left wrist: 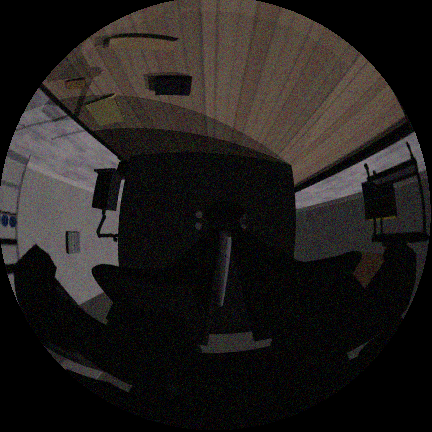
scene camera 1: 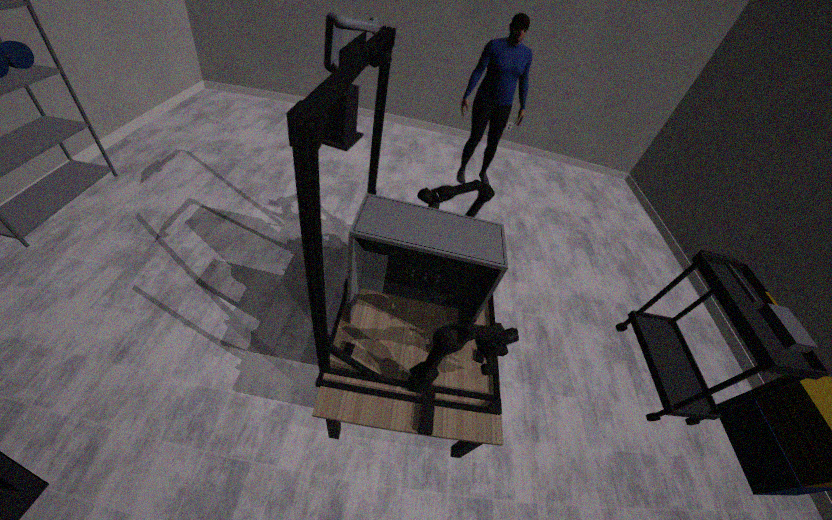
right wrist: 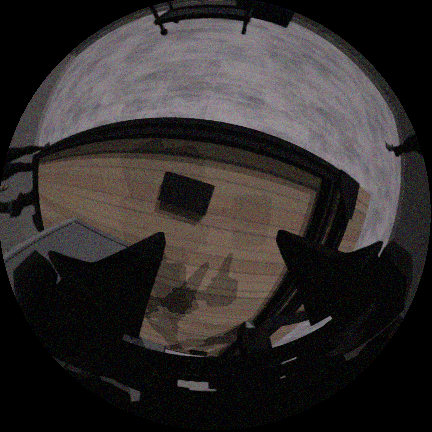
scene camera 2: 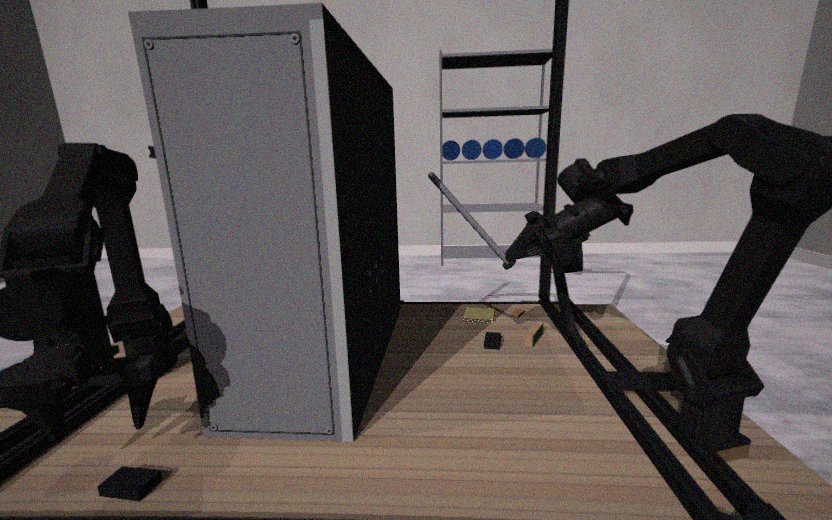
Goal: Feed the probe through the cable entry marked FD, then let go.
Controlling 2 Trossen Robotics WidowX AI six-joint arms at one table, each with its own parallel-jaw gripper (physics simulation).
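Pixels of known places: left gripper, between the fingertips: (left wrist: 224, 230) (scene camera 2: 505, 257); right gripper, between the fingertips: (scene camera 1: 480, 359) (right wrist: 222, 237) (scene camera 2: 100, 434); left arm's base, origin of its link: (right wrist: 32, 197) (scene camera 2: 708, 431); right arm's base, origin of its link: (scene camera 1: 415, 384) (right wrist: 253, 332).
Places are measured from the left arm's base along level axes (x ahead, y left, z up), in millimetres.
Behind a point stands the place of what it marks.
The grey rod-like probe (scene camera 2: 469, 219) @[x 228, y -302, z 269 mm] (left wrist: 223, 270) @[x 189, y -297, z 235 mm] slants, its free upper end toward the cabinet. My left gripper (scene camera 2: 510, 254) @[x 160, y -292, z 194 mm] (left wrist: 224, 230) @[x 160, y -292, z 194 mm] is shut on the probe near its lower end, above the table. The grey cabinet (scene camera 1: 429, 231) @[x 505, y -449, z 545 mm] (scene camera 2: 245, 233) @[x 588, y -185, z 288 mm] stands on the table; its panel (left wrist: 155, 185) @[x 329, y -533, z 88 mm] is very dark. Small round spots (left wrist: 198, 214) @[x 374, y -409, z 170 mm], perhaps cable entries, show faintly on it. The FD marking cannot be read. In scene camera 2 the probe shows apart from the cabinet. My right gripper (scene camera 1: 490, 358) @[x 784, y -174, z 43 mm] (right wrist: 222, 237) @[x 784, y -174, z 43 mm] is open and empty, beyond the cabinet's left side in scene camera 2.
A black block (scene camera 2: 130, 483) @[x 745, y -133, z -5 mm] (right wrist: 186, 194) @[x 751, y -145, z -5 mm] lies near the right gripper. A smaller black block (scene camera 2: 492, 340) @[x 149, y -360, z -5 mm] (left wrist: 172, 85) @[x 141, y -370, z -5 mm], a yellow piece (scene camera 2: 478, 314) @[x 112, y -518, z -9 mm] (left wrist: 106, 111) @[x 109, y -518, z -9 mm] and an orange block (scene camera 2: 535, 334) @[x 57, y -342, z 4 mm] lie below the left gripper. A dark frame post (scene camera 2: 557, 122) @[x -99, y -539, z 457 mm] rises behind the left arm.
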